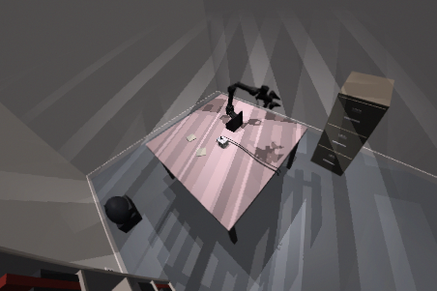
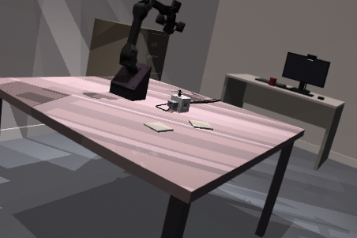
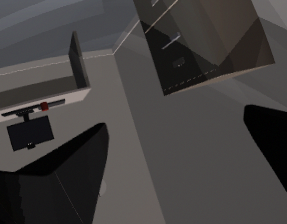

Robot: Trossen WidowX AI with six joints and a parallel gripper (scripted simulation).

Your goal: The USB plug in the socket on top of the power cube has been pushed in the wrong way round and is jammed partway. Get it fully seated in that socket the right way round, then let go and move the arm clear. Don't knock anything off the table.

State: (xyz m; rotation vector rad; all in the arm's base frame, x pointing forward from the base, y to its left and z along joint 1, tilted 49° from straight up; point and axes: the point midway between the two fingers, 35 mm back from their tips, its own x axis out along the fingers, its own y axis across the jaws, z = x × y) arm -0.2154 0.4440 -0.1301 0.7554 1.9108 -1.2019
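Right now the dark USB plug is 470 mm ahead of my gripper tip, 320 mm to the right of it and 320 mm below it.
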